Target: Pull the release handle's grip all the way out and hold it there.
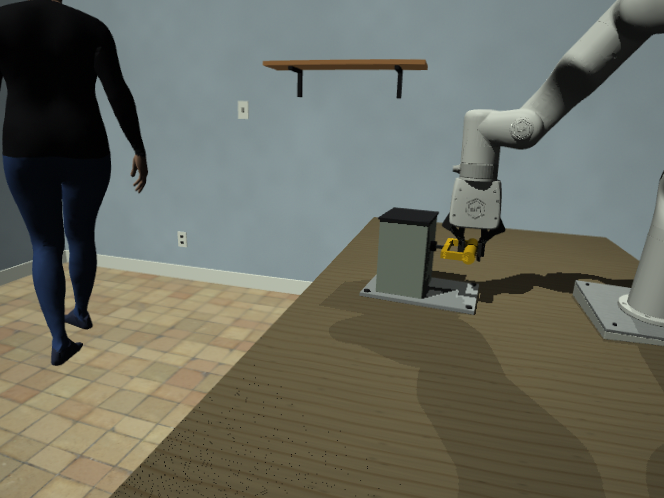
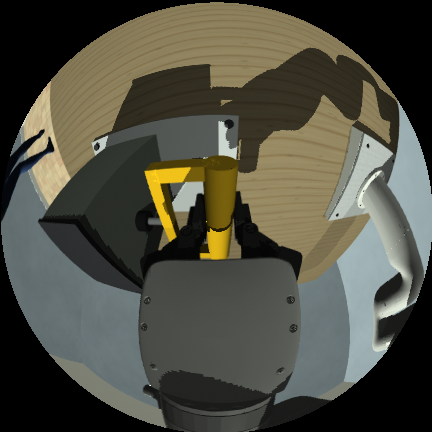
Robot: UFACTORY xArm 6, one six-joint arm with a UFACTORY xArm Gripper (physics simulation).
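The release handle's yellow grip (image 1: pixel 455 258) (image 2: pixel 221 185), a round bar on a square-cornered frame, stands out from the side of a grey-green housing (image 1: pixel 402 259) (image 2: pixel 110 190) with a dark top. A short stretch of metal rod (image 2: pixel 154 221) shows between the frame and the black collar (image 2: pixel 143 221) on the housing. My gripper (image 1: pixel 471 249) (image 2: pixel 219 202) points down and is shut on the grip's round bar, with one black finger on each side of it. The finger on the housing side passes through the frame's opening.
The housing stands on a light base plate (image 1: pixel 450 305) (image 2: pixel 180 130) on the wooden table (image 1: pixel 332 402) (image 2: pixel 200 30). The arm's mounting plate (image 1: pixel 600 321) (image 2: pixel 350 170) lies to the right. A person (image 1: pixel 58 107) stands on the floor at the left. A shelf (image 1: pixel 345 64) hangs on the wall.
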